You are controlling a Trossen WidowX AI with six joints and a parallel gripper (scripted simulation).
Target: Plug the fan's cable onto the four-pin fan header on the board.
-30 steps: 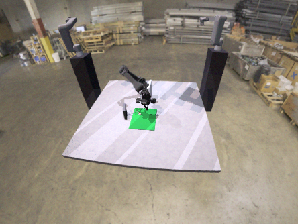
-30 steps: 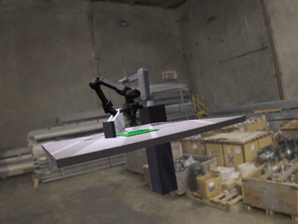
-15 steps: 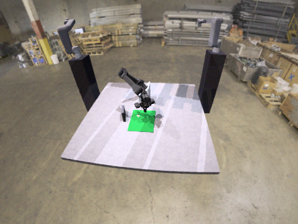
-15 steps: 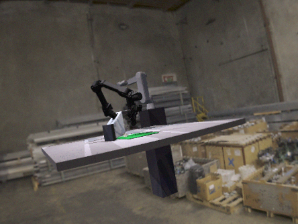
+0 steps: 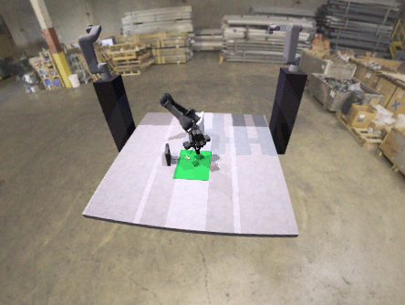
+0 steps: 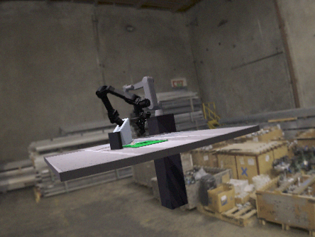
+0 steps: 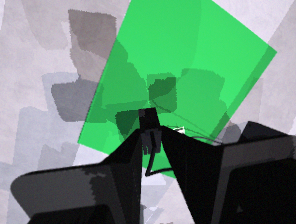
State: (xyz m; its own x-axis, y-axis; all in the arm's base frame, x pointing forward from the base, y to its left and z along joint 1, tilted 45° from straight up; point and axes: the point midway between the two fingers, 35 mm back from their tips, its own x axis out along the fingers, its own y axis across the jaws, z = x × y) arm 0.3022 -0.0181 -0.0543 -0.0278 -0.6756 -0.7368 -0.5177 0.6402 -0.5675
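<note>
The green board lies 110 mm below my gripper tip, 30 mm to the right of it and 30 mm ahead of it. Round my gripper tip: dark grey plug 10 mm below; then black fan 210 mm to the right, 40 mm below; then white fan header 100 mm below, 80 mm to the right, 30 mm behind.
</note>
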